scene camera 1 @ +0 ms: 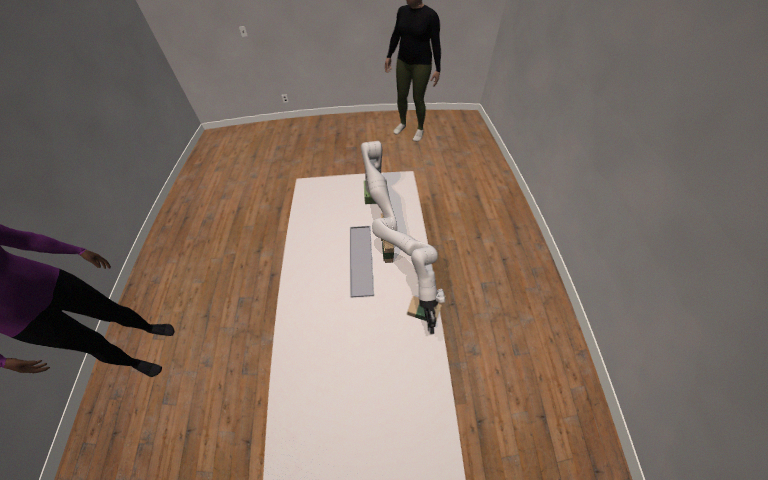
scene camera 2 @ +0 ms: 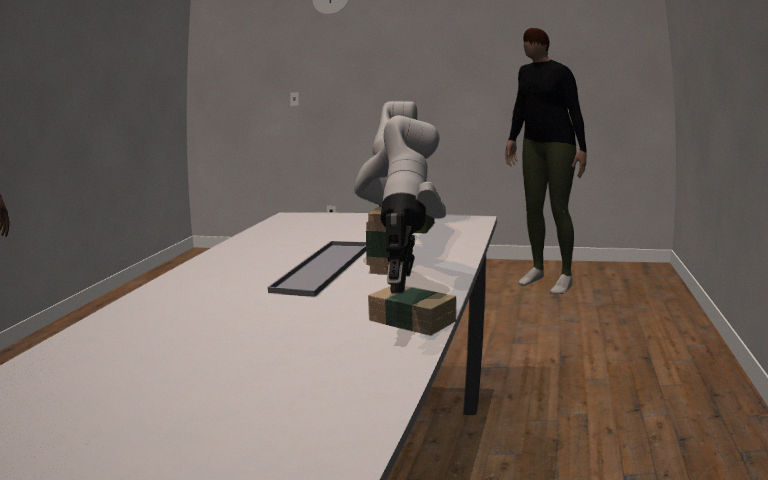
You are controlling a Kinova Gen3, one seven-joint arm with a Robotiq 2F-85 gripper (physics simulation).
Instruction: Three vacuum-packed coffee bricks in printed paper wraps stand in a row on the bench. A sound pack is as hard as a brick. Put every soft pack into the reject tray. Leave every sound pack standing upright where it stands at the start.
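Places are measured from the arm's base along level axes (x ahead, y left, z up), in millimetres.
Pixels of known places: gripper, fingertip midpoint: [scene camera 1: 431,332] [scene camera 2: 395,288].
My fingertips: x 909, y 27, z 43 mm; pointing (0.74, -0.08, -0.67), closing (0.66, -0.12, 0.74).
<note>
Ahead of a thing's pixels: the offset from my fingertips to its top centre. Level surfaces: height alone.
A tan pack with a dark green band {21 mm left, 129 mm back, 58 mm down} [scene camera 1: 414,307] [scene camera 2: 399,316] lies on its side near the bench's right edge. My gripper [scene camera 1: 431,329] [scene camera 2: 397,287] is partly open and empty, fingers pointing down, close over this pack; whether it touches the pack cannot be told. Another tan and green pack {59 mm right, 468 mm back, 33 mm up} [scene camera 1: 387,250] [scene camera 2: 376,243] stands upright farther back, right of the tray, partly hidden by the arm. A small tan piece of the third pack {47 mm right, 606 mm back, 32 mm up} [scene camera 1: 382,216] shows behind the arm in scene camera 1; its pose is hidden. The grey reject tray {201 mm right, 484 mm back, 94 mm down} [scene camera 1: 350,260] [scene camera 2: 291,292] holds no pack.
A green block [scene camera 1: 369,193] [scene camera 2: 424,225] stands at the far end of the white bench {108 mm down} [scene camera 1: 362,384] [scene camera 2: 254,362], by the arm's base. The arm [scene camera 1: 413,246] [scene camera 2: 405,164] reaches over the packs. One person [scene camera 1: 417,39] [scene camera 2: 547,107] stands beyond the bench, another [scene camera 1: 28,288] at left.
</note>
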